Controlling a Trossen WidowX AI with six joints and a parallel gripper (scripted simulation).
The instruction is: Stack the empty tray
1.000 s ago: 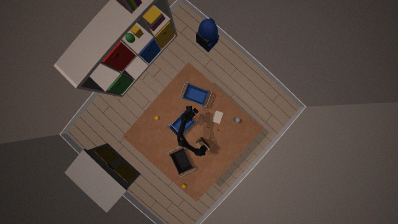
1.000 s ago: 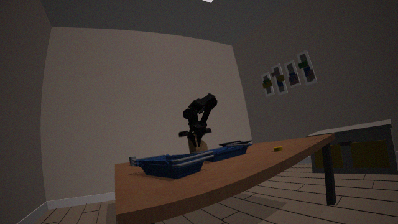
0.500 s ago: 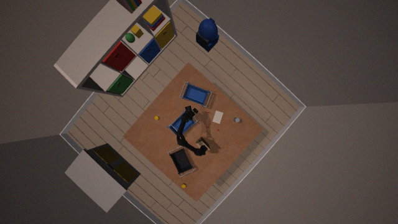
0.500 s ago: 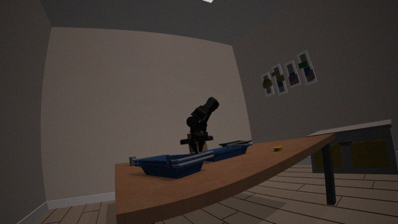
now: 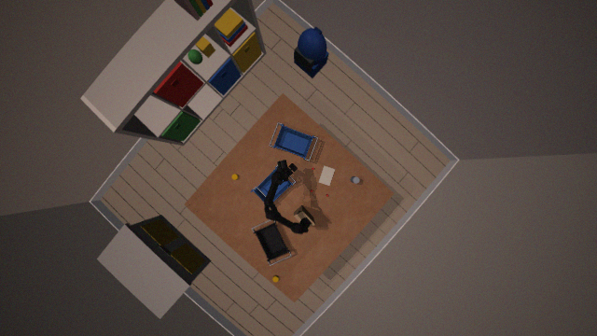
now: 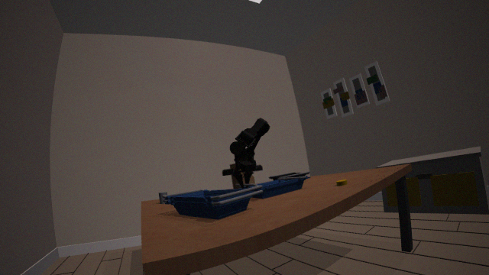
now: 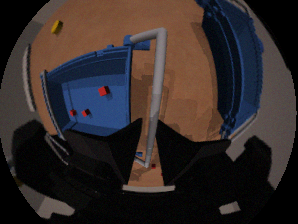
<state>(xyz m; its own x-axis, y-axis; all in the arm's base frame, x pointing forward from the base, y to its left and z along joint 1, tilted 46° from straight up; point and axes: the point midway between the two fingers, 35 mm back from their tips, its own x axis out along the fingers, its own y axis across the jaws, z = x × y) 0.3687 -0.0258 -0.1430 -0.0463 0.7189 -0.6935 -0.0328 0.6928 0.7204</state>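
Right now the tray is 470 mm to the left of my gripper tip, 340 mm behind it and 10 mm below it. From my gripper tip the other things lie so: white sheet (240 mm to the right, 240 mm behind, 60 mm below); grey cylinder (410 mm behind, 390 mm to the right, 20 mm below).
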